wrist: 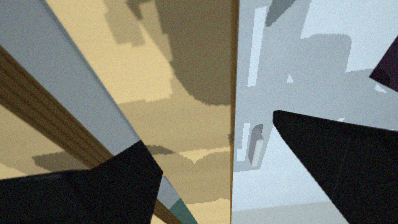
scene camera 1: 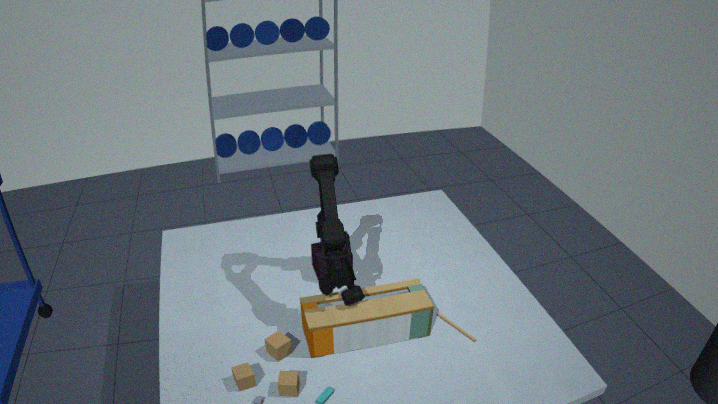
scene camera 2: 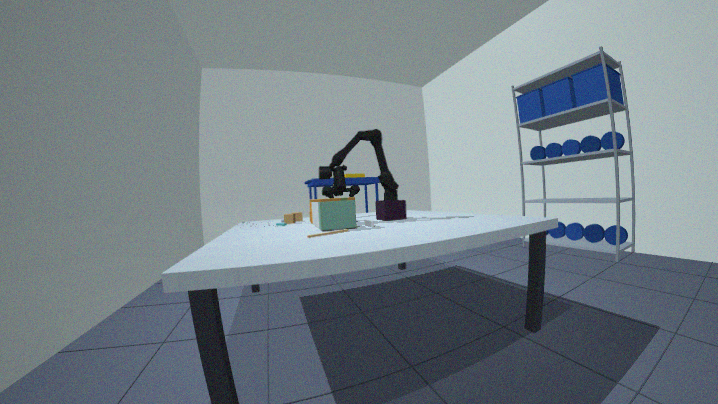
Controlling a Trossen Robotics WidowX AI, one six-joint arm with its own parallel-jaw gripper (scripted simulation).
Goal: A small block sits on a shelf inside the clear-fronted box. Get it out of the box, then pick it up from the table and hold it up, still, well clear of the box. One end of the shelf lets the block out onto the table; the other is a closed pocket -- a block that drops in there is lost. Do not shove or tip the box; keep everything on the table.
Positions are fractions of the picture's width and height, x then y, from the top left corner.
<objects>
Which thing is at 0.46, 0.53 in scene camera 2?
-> A box.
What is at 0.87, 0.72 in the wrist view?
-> My gripper.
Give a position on a box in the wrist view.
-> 0.22, 0.39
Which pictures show the box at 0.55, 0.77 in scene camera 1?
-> The wrist view, scene camera 1 and scene camera 2: all of them.
</objects>
